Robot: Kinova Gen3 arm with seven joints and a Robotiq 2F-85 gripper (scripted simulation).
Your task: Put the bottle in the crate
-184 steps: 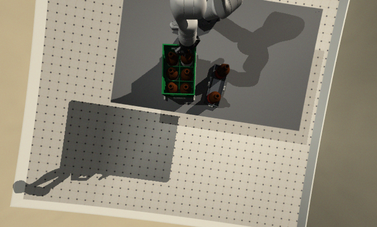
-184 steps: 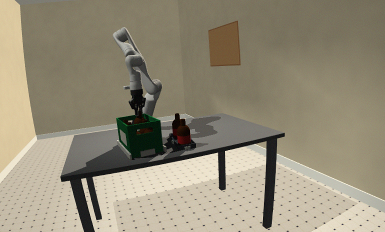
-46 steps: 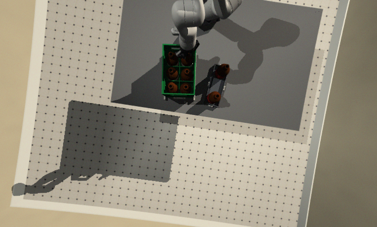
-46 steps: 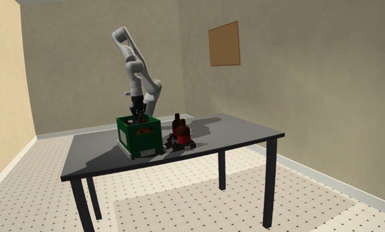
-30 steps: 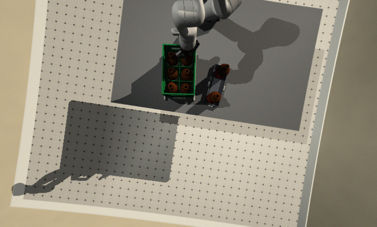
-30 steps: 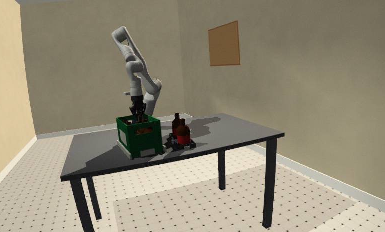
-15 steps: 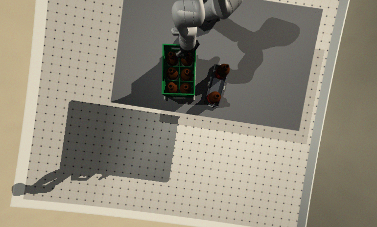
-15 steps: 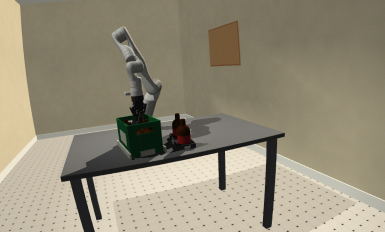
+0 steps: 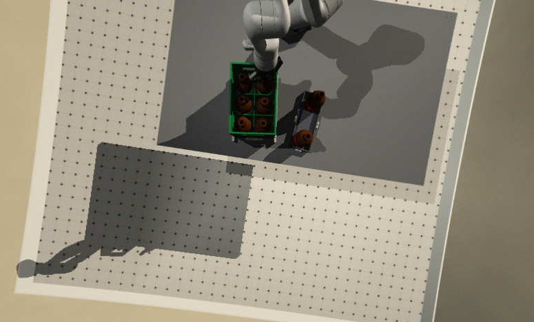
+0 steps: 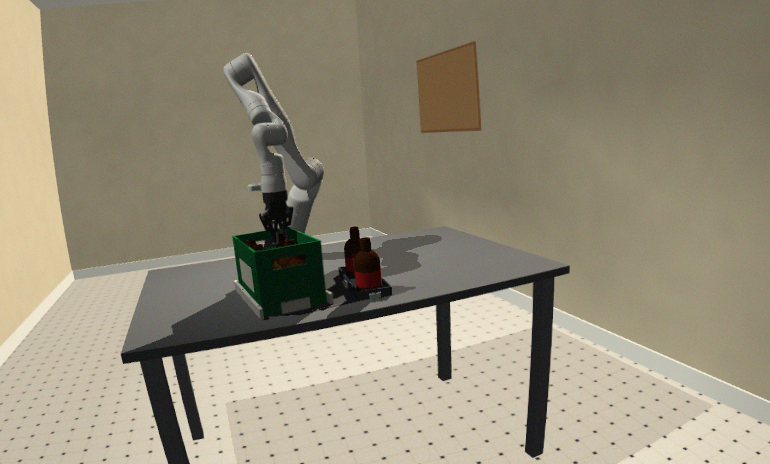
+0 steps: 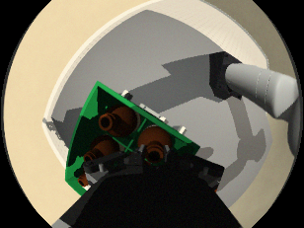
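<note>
My gripper is now 10 cm short of the green crate, 7 cm above it and 1 cm to the left of it. From my hand the other things lie so: dark tray (24 cm to the left, 15 cm below, 5 cm ahead).
</note>
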